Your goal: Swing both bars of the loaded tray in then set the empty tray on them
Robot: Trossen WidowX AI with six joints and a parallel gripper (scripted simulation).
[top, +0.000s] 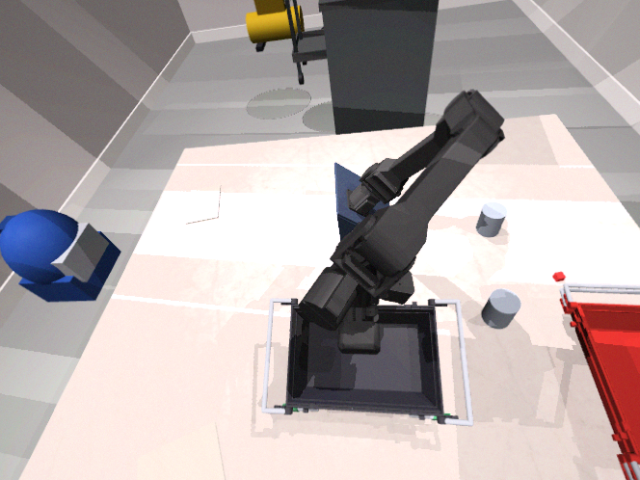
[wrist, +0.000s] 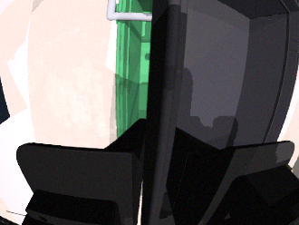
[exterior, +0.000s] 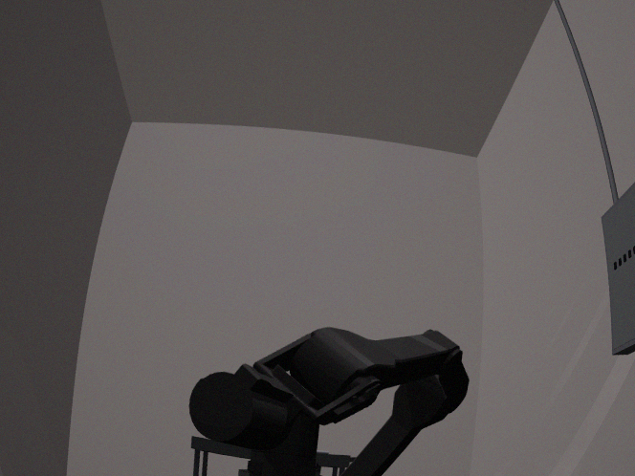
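My gripper tip is now 70 mm short of the black tray, 10 mm to the left of it and 10 mm below it. The rest, counted from my gripper tip: red block (120 mm behind, 440 mm to the left, 110 mm below).
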